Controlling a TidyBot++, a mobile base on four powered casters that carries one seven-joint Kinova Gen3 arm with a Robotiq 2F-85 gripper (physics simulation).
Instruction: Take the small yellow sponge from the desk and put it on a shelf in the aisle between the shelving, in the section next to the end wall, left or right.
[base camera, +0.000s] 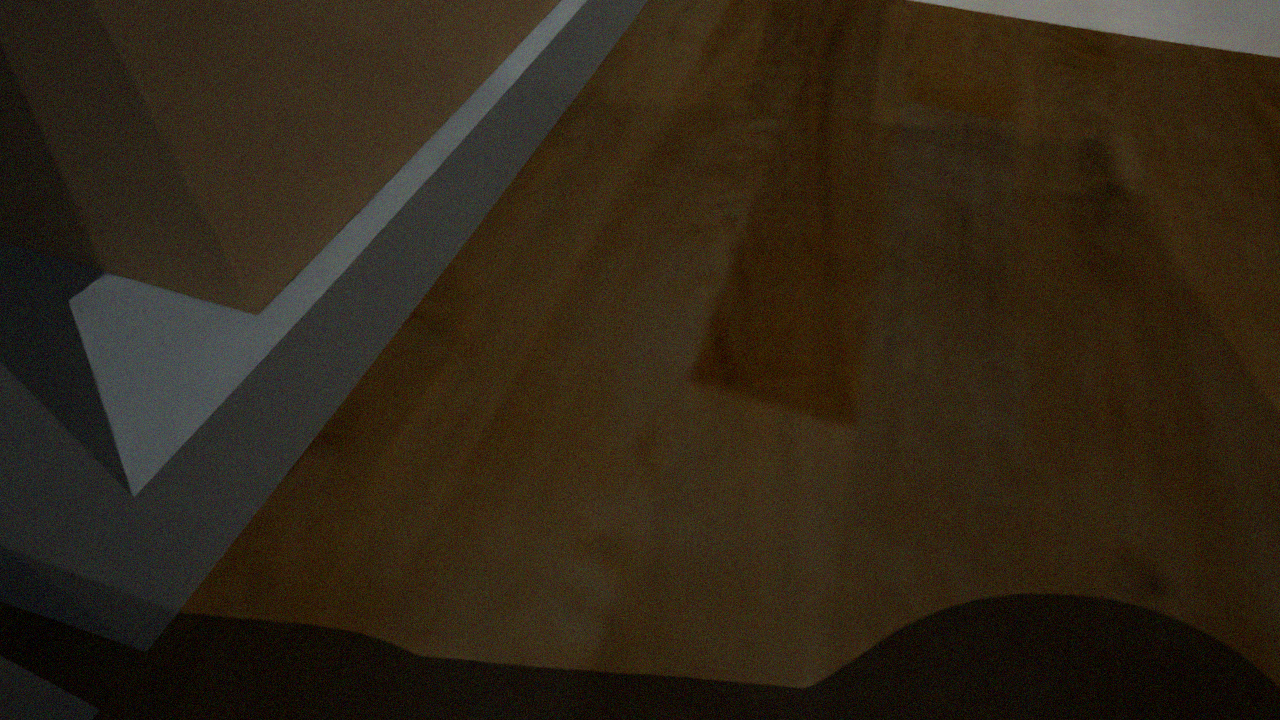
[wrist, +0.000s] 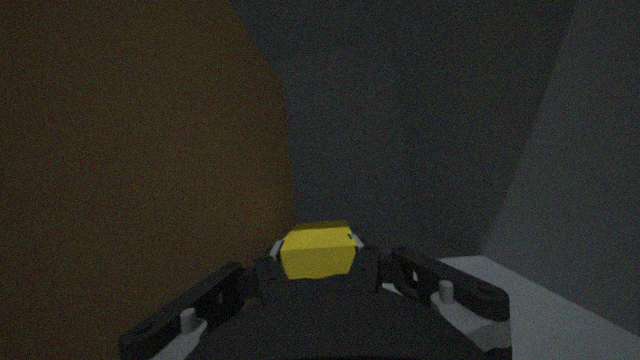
Scene:
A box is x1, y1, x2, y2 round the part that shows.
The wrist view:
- my gripper: [118, 233, 511, 359]
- small yellow sponge: [280, 220, 356, 278]

